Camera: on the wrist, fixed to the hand. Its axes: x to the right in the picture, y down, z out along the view.
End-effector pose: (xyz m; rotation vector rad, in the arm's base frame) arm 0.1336 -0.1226 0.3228 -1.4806 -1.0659 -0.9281
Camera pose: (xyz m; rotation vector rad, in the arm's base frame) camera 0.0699 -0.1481 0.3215 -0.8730 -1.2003 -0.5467
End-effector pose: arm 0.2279 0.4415 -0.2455 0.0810 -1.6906 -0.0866
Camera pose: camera 0.2568 0.3854 -0.2726 0.6033 -1.5912 0.4617
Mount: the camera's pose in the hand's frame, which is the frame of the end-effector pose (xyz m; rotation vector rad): -0.0244 -0.0587 -0.0260 0.6723 0.0648 -0.0293
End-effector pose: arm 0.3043 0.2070 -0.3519 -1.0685 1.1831 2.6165
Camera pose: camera 0.3571 0.2352 -0.3857 -1.0007 1.8419 1.9122
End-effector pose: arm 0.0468 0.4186 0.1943 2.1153 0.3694 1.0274
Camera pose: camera 0.0148 0.4585 0.1485 2.6509 0.8728 1.0514
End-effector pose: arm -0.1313 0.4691 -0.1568 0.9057 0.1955 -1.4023
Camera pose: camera -0.1793 0.5099 -0.1842 1.5023 -0.2342 -1.4889
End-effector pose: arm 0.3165 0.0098 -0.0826 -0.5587 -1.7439 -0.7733
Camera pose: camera 0.2993 -0.0488 -0.1140 -0.0495 -1.8170 -0.1857
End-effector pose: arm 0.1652 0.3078 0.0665 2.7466 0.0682 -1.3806
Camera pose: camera 0.1674 0.3681 0.0992 -2.3369 0.3050 1.0854
